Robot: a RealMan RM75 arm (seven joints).
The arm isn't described. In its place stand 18 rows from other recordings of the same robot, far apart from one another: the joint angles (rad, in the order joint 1, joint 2, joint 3, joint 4, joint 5, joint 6, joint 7), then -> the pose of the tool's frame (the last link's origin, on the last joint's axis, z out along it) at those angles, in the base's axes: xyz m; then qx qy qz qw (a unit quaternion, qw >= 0).
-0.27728 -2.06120 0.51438 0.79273 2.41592 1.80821 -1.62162 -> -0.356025 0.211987 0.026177 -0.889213 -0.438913 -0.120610 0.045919
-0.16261 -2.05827 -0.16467 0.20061 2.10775 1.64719 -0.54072 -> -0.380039 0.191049 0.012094 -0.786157 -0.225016 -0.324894 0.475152
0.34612 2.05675 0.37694 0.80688 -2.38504 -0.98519 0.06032 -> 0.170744 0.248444 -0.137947 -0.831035 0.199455 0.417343 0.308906
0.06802 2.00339 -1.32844 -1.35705 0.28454 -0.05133 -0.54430 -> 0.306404 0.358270 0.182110 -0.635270 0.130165 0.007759 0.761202
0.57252 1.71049 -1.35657 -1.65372 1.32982 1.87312 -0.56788 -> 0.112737 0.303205 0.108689 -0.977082 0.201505 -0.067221 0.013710
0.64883 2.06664 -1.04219 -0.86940 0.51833 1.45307 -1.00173 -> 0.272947 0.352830 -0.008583 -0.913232 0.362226 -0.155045 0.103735
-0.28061 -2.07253 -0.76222 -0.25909 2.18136 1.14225 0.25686 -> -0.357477 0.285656 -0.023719 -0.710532 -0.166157 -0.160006 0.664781
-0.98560 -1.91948 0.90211 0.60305 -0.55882 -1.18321 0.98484 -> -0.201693 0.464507 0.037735 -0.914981 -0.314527 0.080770 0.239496
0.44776 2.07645 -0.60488 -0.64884 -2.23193 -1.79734 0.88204 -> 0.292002 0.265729 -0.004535 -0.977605 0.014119 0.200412 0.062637
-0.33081 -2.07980 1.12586 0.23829 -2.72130 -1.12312 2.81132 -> -0.360429 0.319146 0.026115 -0.691866 -0.227926 -0.280368 0.625112
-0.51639 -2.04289 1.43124 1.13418 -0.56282 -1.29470 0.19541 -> -0.251602 0.355467 -0.015491 -0.790463 -0.549036 0.128900 0.238983
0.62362 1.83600 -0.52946 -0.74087 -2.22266 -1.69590 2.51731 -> 0.280622 0.363480 0.120249 -0.738836 0.638402 0.196698 0.088736
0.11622 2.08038 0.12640 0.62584 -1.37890 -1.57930 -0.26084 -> 0.325455 0.191869 -0.045845 -0.553157 0.310627 0.295419 0.714322
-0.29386 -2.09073 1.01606 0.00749 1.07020 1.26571 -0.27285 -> -0.355794 0.234210 -0.070152 -0.861046 -0.189400 -0.218226 0.418455
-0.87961 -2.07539 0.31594 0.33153 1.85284 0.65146 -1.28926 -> -0.253456 0.471687 0.010527 -0.769271 -0.375712 -0.240730 0.457288
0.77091 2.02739 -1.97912 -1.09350 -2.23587 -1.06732 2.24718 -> 0.128065 0.341348 -0.116943 -0.985229 0.005286 -0.154158 0.074378
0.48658 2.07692 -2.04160 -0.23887 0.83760 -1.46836 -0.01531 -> 0.277845 0.349119 0.046455 -0.567839 0.092188 0.405498 0.710374
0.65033 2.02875 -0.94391 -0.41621 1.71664 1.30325 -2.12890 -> 0.217227 0.387364 -0.006710 -0.902259 0.107569 0.332369 0.252760
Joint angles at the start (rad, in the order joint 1, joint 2, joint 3, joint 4, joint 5, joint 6, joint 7): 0.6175 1.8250 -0.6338 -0.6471 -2.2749 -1.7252 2.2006
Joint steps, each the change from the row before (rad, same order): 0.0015 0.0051 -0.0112 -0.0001 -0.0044 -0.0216 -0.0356; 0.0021 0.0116 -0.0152 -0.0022 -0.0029 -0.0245 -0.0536; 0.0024 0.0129 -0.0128 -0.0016 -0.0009 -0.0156 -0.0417; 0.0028 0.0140 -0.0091 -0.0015 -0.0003 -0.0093 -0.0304; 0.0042 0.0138 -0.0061 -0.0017 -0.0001 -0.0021 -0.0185; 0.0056 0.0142 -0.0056 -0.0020 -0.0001 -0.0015 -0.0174; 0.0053 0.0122 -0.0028 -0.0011 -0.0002 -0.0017 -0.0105; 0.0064 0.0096 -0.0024 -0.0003 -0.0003 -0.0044 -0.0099; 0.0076 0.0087 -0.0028 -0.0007 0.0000 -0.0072 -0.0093; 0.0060 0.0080 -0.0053 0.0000 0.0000 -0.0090 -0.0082; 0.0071 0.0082 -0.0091 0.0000 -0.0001 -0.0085 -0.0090; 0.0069 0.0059 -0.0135 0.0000 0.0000 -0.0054 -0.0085; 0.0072 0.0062 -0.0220 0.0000 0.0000 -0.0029 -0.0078; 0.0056 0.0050 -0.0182 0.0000 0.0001 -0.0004 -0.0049; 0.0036 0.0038 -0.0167 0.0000 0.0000 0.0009 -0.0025; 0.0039 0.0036 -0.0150 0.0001 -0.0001 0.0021 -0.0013
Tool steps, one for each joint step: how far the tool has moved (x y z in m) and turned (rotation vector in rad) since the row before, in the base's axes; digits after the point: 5 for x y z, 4 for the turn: -0.00222 -0.00344 -0.00387 -0.0278 -0.0025 0.0424; -0.00375 -0.00414 -0.00657 -0.0324 0.0003 0.0639; -0.00361 -0.00298 -0.00667 -0.0242 0.0038 0.0505; -0.00355 -0.00207 -0.00663 -0.0177 0.0066 0.0378; -0.00358 -0.00064 -0.00614 -0.0105 0.0063 0.0256; -0.00414 -0.00025 -0.00617 -0.0097 0.0068 0.0259; -0.00374 -0.00017 -0.00516 -0.0083 0.0077 0.0175; -0.00385 -0.00007 -0.00412 -0.0094 0.0075 0.0179; -0.00437 -0.00003 -0.00366 -0.0113 0.0080 0.0195; -0.00381 -0.00087 -0.00365 -0.0150 0.0072 0.0176; -0.00417 -0.00084 -0.00405 -0.0173 0.0049 0.0208; -0.00356 -0.00051 -0.00354 -0.0164 -0.0006 0.0211; -0.00354 -0.00072 -0.00445 -0.0207 -0.0064 0.0235; -0.00267 -0.00047 -0.00364 -0.0155 -0.0062 0.0173; -0.00171 -0.00058 -0.00304 -0.0130 -0.0070 0.0123; -0.00169 -0.00027 -0.00283 -0.0109 -0.0068 0.0106
